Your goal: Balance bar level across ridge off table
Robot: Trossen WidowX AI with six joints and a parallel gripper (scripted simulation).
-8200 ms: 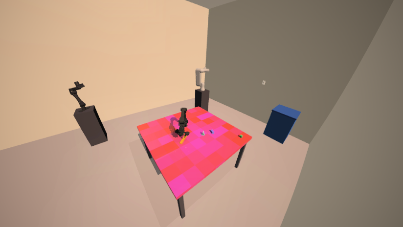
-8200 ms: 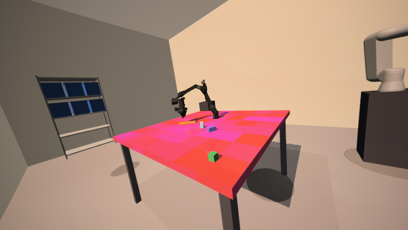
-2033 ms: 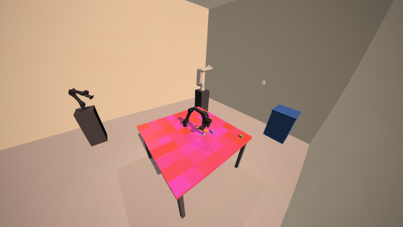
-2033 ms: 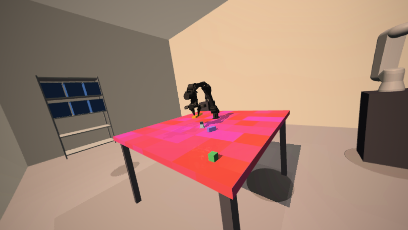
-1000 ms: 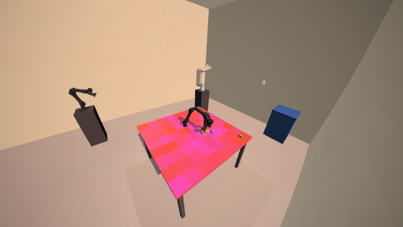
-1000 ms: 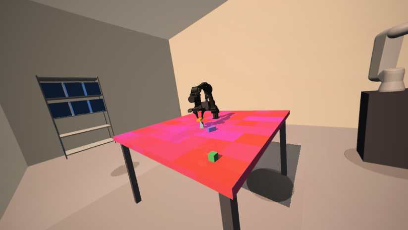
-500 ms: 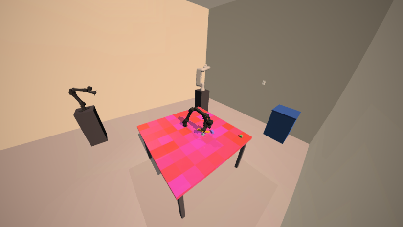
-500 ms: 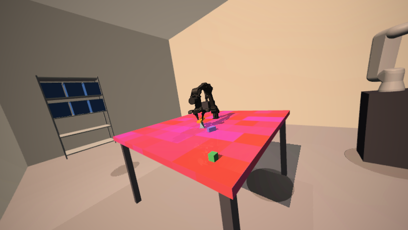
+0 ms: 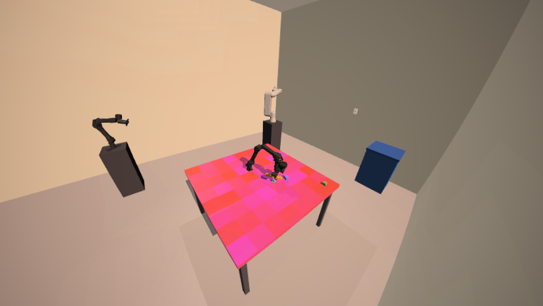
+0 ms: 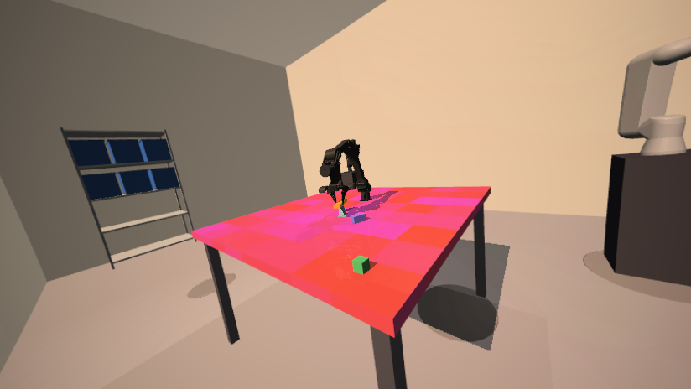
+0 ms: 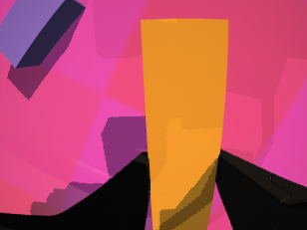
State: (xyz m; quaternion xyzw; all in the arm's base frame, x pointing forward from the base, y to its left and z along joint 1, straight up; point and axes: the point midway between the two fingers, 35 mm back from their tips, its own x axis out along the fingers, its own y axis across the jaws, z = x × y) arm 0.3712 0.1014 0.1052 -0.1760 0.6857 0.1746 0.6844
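Right now my gripper tip is 20 mm past the orange bar and 10 mm to the left of it. Round my gripper tip: green cube 400 mm to the left, 370 mm ahead, 50 mm below; then purple block 130 mm to the left, 50 mm below, 30 mm ahead.
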